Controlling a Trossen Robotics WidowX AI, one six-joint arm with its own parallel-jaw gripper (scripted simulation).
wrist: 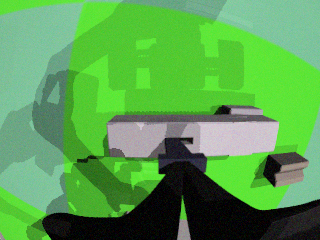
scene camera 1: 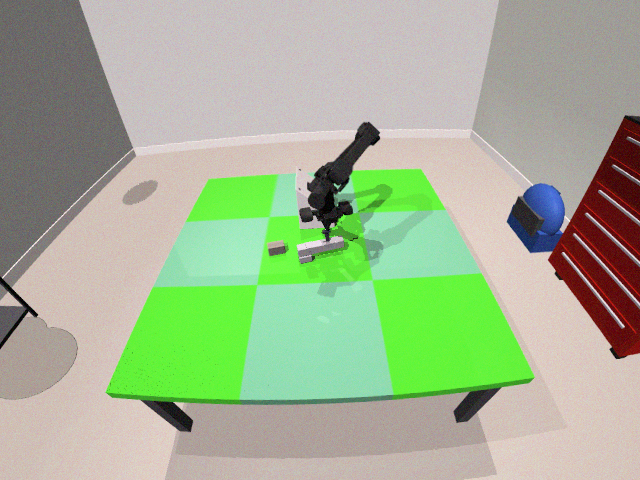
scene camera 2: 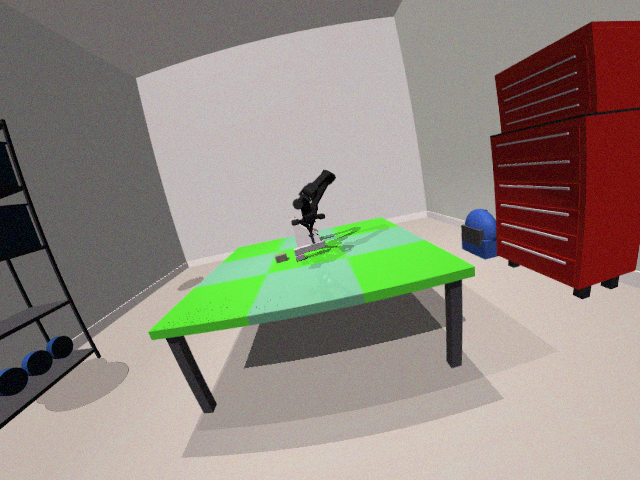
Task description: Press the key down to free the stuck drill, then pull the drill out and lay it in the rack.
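Note:
My gripper is visible, and the wrist view shows it too. I also see a dark key, a grey fixture block and a rack.

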